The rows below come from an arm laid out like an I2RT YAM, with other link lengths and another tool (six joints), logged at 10 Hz.
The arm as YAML. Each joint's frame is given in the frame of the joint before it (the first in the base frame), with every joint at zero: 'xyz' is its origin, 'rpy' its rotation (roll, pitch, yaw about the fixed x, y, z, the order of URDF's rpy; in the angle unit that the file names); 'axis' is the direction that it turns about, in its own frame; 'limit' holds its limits. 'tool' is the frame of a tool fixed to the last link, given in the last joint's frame.
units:
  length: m
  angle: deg
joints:
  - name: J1
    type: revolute
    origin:
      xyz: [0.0, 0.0, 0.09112]
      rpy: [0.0, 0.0, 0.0]
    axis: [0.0, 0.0, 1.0]
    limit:
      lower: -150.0
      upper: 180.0
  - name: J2
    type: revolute
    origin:
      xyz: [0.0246, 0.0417, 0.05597]
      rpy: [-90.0, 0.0, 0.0]
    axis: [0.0, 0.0, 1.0]
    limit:
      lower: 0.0
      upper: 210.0
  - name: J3
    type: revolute
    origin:
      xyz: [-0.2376, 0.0, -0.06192]
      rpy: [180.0, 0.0, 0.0]
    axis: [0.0, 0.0, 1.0]
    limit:
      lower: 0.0
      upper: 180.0
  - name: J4
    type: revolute
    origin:
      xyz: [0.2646, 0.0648, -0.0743]
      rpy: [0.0, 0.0, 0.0]
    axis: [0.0, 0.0, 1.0]
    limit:
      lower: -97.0
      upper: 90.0
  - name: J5
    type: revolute
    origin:
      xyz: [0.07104, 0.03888, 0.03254]
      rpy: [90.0, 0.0, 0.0]
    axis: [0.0, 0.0, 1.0]
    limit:
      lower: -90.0
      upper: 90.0
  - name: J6
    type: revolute
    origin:
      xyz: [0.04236, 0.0, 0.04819]
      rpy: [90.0, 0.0, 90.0]
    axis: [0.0, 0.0, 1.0]
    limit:
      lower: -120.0
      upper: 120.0
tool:
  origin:
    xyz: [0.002, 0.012, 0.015]
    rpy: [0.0, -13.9, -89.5]
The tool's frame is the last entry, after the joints.
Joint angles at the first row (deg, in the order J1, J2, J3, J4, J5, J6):
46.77, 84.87, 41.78, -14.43, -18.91, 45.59
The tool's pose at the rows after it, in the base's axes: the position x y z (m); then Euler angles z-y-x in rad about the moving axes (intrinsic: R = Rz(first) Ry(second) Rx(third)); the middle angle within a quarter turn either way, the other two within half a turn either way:
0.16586 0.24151 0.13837 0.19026 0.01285 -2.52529
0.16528 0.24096 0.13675 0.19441 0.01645 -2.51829
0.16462 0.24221 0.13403 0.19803 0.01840 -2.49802
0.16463 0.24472 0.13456 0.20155 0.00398 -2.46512
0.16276 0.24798 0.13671 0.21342 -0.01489 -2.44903
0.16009 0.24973 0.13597 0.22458 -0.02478 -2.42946
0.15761 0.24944 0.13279 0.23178 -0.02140 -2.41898
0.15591 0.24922 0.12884 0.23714 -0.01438 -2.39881
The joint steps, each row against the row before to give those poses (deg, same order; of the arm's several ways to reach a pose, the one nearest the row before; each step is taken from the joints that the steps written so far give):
-0.45, -0.82, -0.30, -0.19, 0.01, -0.39
-0.09, 0.05, -0.40, 0.51, -0.55, -0.03
0.09, 0.36, -0.59, 1.70, -0.90, 0.51
0.16, -0.17, -0.59, 2.39, -0.90, 0.63
0.69, -0.37, -0.17, 1.24, -0.11, 0.09
0.51, -0.23, -0.74, 1.73, -0.56, 0.26
0.21, 0.07, -0.86, 1.19, -0.61, 0.23
0.01, 0.33, -0.97, 1.83, -1.12, 0.53

